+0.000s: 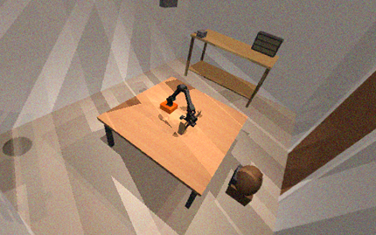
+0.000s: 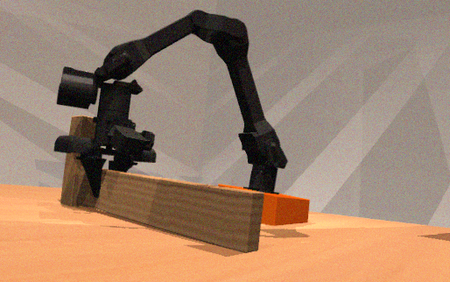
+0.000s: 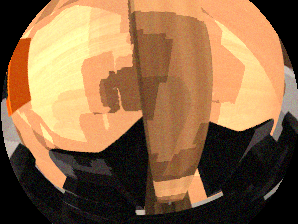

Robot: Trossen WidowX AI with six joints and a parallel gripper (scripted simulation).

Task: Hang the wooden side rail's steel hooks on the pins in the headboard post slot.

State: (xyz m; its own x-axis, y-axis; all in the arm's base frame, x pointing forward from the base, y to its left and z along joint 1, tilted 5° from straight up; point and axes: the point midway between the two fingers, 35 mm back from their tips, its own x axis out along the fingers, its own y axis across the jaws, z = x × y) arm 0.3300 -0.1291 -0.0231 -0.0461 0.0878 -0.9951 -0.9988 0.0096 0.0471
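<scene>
Now: the headboard post 100 mm to the right of my gripper tip and 50 mm above it.
</scene>
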